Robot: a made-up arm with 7 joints. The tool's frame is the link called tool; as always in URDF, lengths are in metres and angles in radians. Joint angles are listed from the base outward.
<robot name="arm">
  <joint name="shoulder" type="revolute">
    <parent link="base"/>
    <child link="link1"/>
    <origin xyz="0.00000 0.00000 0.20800"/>
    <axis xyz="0 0 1"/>
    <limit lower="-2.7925" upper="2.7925"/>
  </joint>
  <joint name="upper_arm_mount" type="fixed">
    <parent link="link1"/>
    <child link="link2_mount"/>
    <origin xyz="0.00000 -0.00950 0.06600"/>
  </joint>
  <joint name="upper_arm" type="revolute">
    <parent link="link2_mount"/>
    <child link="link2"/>
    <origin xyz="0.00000 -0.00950 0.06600"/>
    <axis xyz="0 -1 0"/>
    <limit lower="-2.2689" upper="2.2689"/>
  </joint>
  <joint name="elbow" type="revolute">
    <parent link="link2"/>
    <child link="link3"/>
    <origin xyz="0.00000 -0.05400 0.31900"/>
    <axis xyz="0 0 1"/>
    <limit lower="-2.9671" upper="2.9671"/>
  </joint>
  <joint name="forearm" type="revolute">
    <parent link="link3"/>
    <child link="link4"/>
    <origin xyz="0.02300 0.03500 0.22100"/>
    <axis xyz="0 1 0"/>
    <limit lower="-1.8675" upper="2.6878"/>
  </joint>
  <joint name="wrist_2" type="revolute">
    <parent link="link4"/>
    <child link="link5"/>
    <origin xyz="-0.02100 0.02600 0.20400"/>
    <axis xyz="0 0 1"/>
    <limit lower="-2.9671" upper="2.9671"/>
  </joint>
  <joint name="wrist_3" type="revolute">
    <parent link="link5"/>
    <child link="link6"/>
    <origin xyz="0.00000 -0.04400 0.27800"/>
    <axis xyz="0 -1 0"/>
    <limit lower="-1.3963" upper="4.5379"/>
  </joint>
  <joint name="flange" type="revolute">
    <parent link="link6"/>
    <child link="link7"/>
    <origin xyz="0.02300 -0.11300 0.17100"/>
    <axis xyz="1 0 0"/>
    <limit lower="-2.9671" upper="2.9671"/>
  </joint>
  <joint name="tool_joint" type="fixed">
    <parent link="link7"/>
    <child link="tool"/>
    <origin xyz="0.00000 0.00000 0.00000" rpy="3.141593 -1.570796 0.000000"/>
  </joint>
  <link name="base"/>
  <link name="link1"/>
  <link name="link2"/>
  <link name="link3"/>
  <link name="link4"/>
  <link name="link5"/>
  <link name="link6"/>
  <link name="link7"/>
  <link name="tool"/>
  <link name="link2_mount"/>
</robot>
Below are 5 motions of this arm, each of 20 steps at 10 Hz.
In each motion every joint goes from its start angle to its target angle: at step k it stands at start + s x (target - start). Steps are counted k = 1, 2, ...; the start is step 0. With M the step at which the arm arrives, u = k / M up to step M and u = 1 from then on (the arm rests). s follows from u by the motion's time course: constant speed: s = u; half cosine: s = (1 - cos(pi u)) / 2; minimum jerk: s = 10 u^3 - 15 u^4 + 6 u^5.
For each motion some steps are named. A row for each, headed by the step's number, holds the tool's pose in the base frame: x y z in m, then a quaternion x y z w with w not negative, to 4 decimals.
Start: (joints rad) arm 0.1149 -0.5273 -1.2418 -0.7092 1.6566 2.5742 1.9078
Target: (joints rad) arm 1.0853 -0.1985 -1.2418 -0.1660 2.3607 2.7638 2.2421
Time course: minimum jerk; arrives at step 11
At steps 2, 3, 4, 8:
2: 0.3907 0.0586 1.1550 0.0908 -0.2637 -0.1166 0.9532
3: 0.3851 0.0734 1.1621 0.1278 -0.2460 -0.0576 0.9591
4: 0.3753 0.0957 1.1709 0.1839 -0.2163 0.0340 0.9583
8: 0.3000 0.1954 1.1860 0.4317 -0.0276 0.4538 0.7791

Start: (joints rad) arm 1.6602 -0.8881 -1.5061 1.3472 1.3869 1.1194 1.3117
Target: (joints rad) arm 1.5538 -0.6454 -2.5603 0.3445 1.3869 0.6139 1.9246
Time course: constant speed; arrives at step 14
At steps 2, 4, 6, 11, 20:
2: 0.6416 0.4370 0.8830 -0.6024 0.4694 -0.2318 0.6025
4: 0.6085 0.4156 1.0117 -0.5712 0.4428 -0.2432 0.6469
6: 0.5535 0.3945 1.1290 -0.5460 0.4142 -0.2616 0.6795
11: 0.3553 0.3755 1.3431 -0.5055 0.3536 -0.3386 0.7105
20: 0.2332 0.4029 1.4076 -0.4888 0.3363 -0.4033 0.6966

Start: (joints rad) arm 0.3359 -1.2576 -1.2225 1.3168 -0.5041 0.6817 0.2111
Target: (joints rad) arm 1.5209 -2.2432 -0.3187 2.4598 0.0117 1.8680 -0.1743
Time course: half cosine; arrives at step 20
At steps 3, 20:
3: 1.0415 -0.2532 0.3595 0.7508 0.0045 -0.0844 0.6551
20: 0.3080 -0.0260 -0.1660 0.5248 0.5989 -0.3536 0.4908

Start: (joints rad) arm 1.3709 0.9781 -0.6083 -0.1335 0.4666 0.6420 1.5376
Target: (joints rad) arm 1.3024 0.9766 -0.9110 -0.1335 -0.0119 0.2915 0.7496
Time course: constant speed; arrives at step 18
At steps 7, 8, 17, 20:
7: -0.1520 -1.0459 0.8742 0.0061 0.1718 -0.4091 0.8961
8: -0.1606 -1.0453 0.8744 -0.0079 0.1907 -0.4374 0.8788
17: -0.2328 -1.0340 0.8796 -0.1595 0.3399 -0.6330 0.6770
20: -0.2403 -1.0322 0.8804 -0.1786 0.3537 -0.6476 0.6509

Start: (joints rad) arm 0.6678 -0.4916 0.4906 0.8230 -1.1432 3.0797 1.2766
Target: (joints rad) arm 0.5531 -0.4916 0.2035 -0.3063 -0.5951 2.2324 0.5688
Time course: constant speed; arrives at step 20
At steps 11, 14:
11: 0.3155 0.1256 1.2072 0.1494 -0.2375 -0.7933 0.5404
14: 0.2739 0.0681 1.2269 0.1749 -0.1745 -0.8477 0.4694

